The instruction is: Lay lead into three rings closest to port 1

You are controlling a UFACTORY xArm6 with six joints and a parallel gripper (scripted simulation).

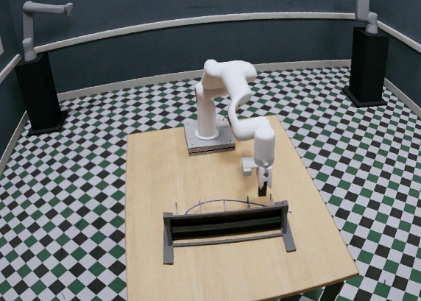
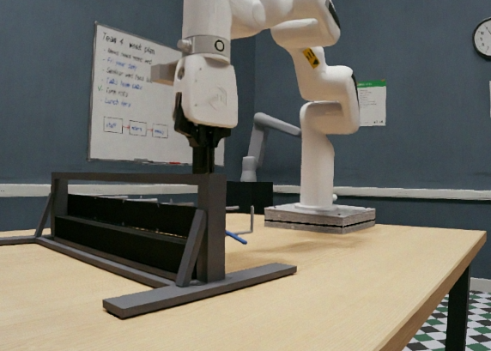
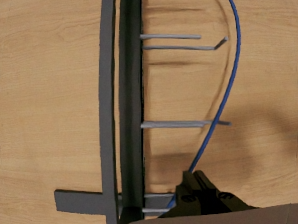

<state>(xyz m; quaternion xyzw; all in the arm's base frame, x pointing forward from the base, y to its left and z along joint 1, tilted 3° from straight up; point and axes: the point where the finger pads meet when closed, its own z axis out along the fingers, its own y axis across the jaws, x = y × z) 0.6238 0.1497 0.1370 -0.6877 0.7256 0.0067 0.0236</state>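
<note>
My hand is 50 mm short of the grey rack, 150 mm to the left of it and 100 mm above it.
</note>
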